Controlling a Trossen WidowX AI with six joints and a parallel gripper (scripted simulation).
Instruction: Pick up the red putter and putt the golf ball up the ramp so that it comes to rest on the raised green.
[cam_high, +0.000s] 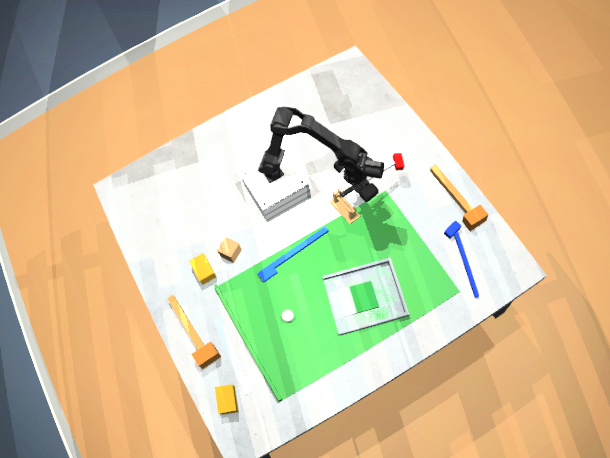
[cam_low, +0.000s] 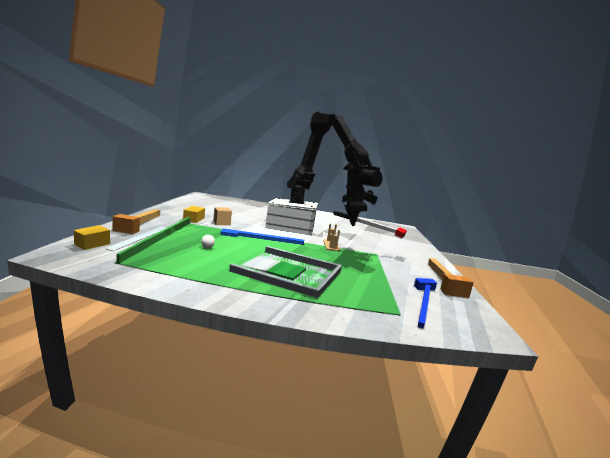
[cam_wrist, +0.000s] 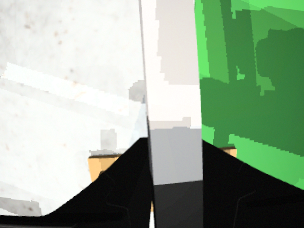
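Now: gripper tip 70 mm to the right of the red putter and 10 mm below it. Round my gripper tip: tan cube: 510 mm to the right, 70 mm behind, 60 mm below; wooden stand: 70 mm to the right, 50 mm below, 10 mm ahead; blue mallet: 410 mm ahead, 190 mm to the left, 80 mm below.
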